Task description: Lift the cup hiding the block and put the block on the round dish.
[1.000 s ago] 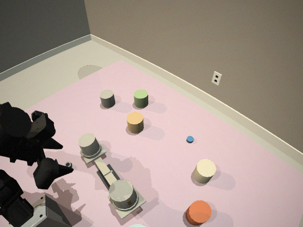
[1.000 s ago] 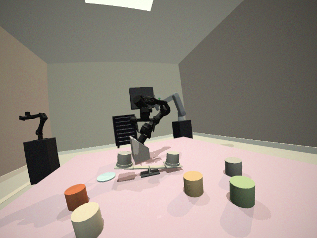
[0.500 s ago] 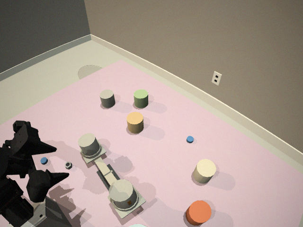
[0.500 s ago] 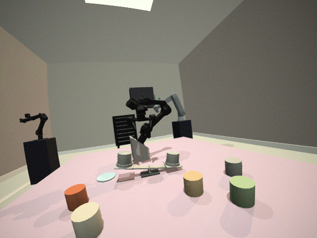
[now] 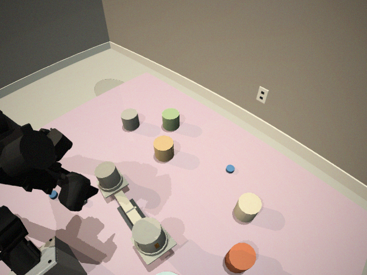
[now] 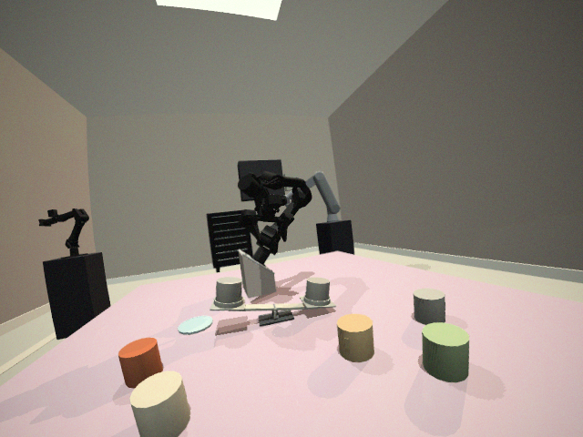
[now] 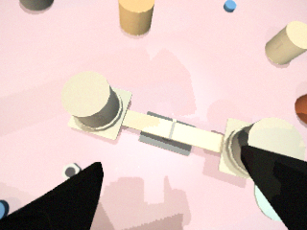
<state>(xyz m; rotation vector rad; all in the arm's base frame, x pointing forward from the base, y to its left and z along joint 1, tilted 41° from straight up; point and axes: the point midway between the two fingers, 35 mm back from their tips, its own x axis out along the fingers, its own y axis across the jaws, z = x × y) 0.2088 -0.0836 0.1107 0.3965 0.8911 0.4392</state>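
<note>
Now: gripper tip 8 cm short of the grey block, 9 cm to the right of it and 18 cm above it. Also, from my gripper tip: pale round dish 3 cm behind, 27 cm to the right, 22 cm below; tan cup 31 cm ahead, 4 cm to the left, 18 cm below; nut 3 cm behind, 12 cm to the left, 21 cm below.
</note>
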